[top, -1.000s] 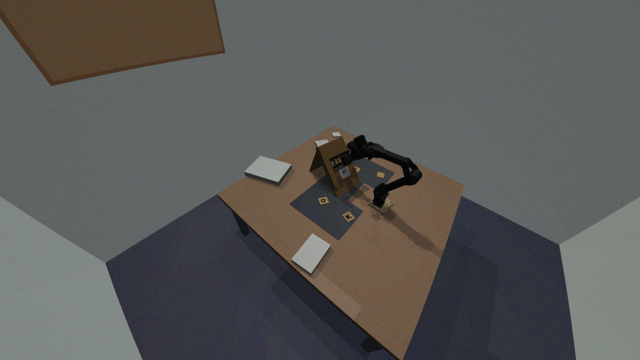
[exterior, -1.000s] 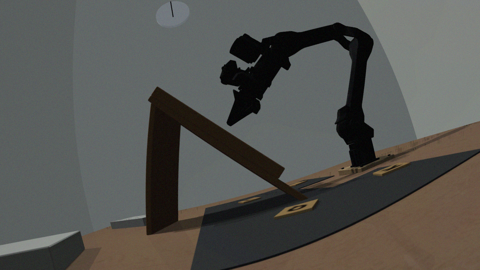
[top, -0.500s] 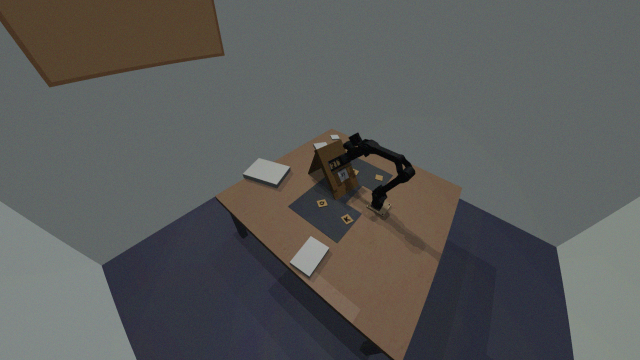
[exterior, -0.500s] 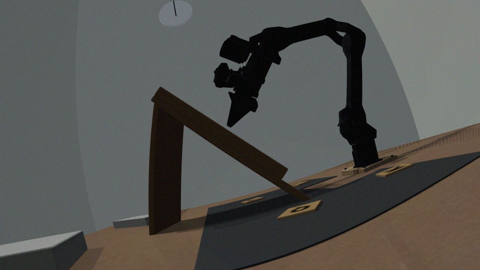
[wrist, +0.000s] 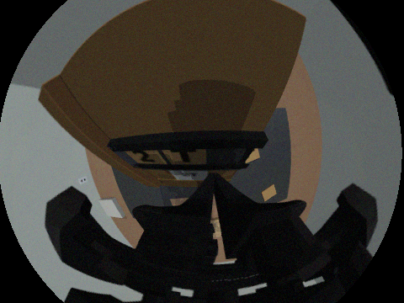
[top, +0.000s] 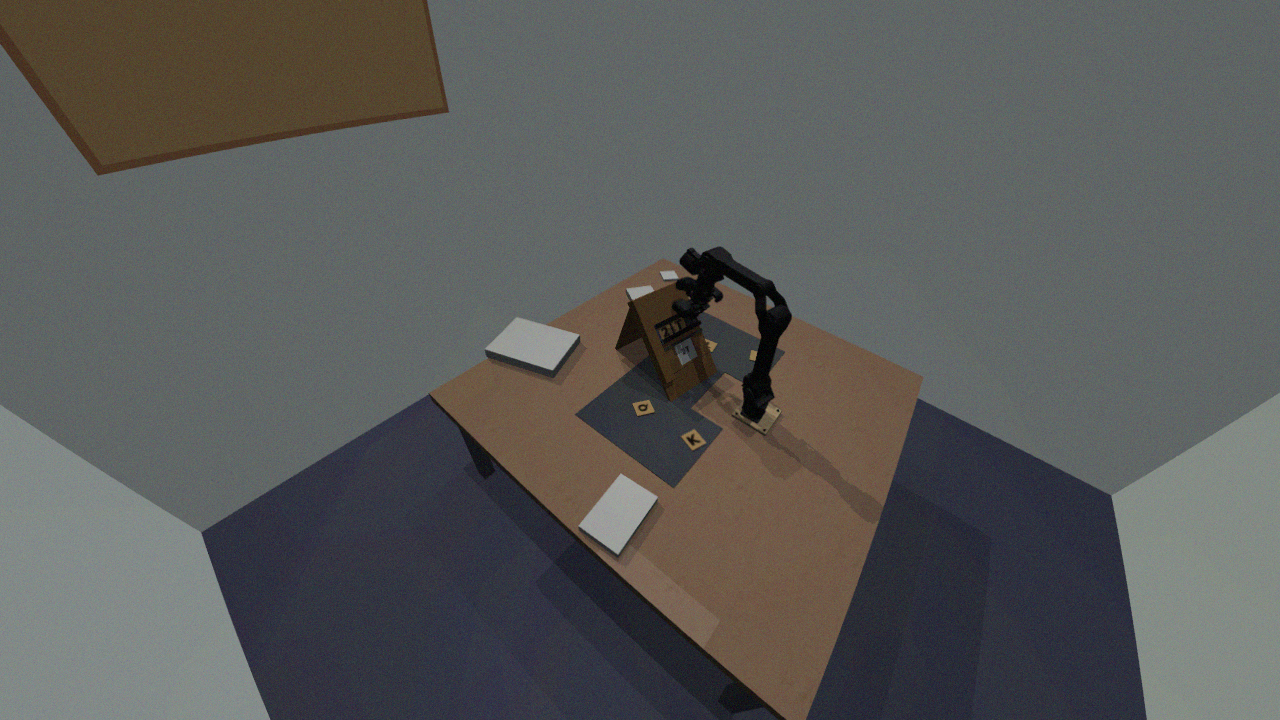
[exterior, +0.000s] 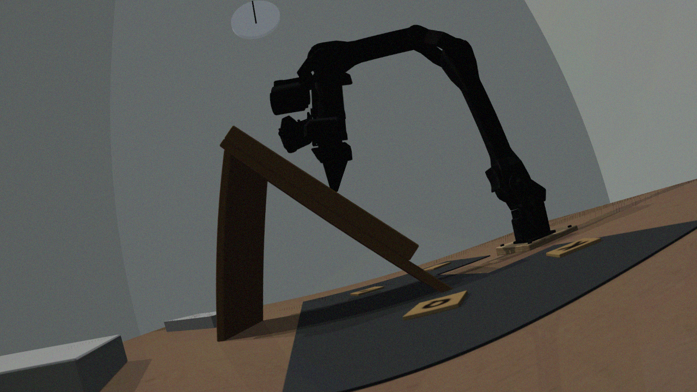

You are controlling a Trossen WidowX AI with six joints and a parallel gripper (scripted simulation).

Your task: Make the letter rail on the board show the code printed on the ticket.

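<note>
The tile marked T is 30 mm to the left of my gripper tip, 30 mm ahead of it and 20 mm below it. From my gripper tip the other things lie so: tile marked 2 (90 mm to the left, 40 mm ahead, 20 mm below); then white ticket (90 mm below, 50 mm to the left, 20 mm behind); then dark mat (190 mm below, 110 mm behind, 70 mm to the left).
</note>
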